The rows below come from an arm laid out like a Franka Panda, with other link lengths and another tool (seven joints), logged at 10 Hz.
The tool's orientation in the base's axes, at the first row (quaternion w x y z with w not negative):
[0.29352 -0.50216 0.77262 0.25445]
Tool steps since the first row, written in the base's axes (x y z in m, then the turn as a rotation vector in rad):
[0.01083 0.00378 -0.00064 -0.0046 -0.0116 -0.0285]
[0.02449 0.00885 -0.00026 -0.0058 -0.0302 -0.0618]
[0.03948 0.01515 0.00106 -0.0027 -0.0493 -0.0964]
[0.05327 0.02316 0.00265 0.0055 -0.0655 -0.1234]
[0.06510 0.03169 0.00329 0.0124 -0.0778 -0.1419]
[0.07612 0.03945 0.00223 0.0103 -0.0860 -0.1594]
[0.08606 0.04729 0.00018 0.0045 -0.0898 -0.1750]
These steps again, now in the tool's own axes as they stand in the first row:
[-0.00542 -0.00870 0.00519 0.0290 -0.0028 0.0110]
[-0.01328 -0.01945 0.01112 0.0646 -0.0118 0.0212]
[-0.02301 -0.03088 0.01750 0.1001 -0.0250 0.0329]
[-0.03362 -0.04055 0.02463 0.1268 -0.0412 0.0422]
[-0.04324 -0.04831 0.03240 0.1454 -0.0539 0.0480]
[-0.05091 -0.05577 0.04066 0.1636 -0.0567 0.0542]
[-0.05759 -0.06230 0.04945 0.1789 -0.0543 0.0613]

